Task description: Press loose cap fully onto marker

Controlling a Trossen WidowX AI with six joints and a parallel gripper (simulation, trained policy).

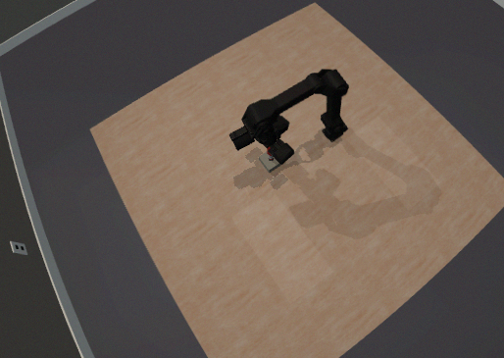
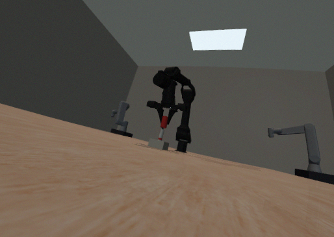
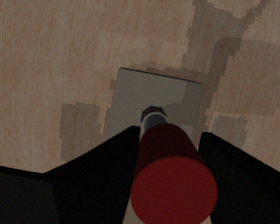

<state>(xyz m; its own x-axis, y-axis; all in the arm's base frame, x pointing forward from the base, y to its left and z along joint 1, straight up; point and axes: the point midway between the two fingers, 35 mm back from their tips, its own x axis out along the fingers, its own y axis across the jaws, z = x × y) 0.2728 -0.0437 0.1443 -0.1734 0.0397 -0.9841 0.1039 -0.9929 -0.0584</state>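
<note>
Right now the grey holder block is 1 cm ahead of my gripper tip and 9 cm below it. Also, from my gripper tip: red cap: 1 cm ahead, 1 cm above.
</note>
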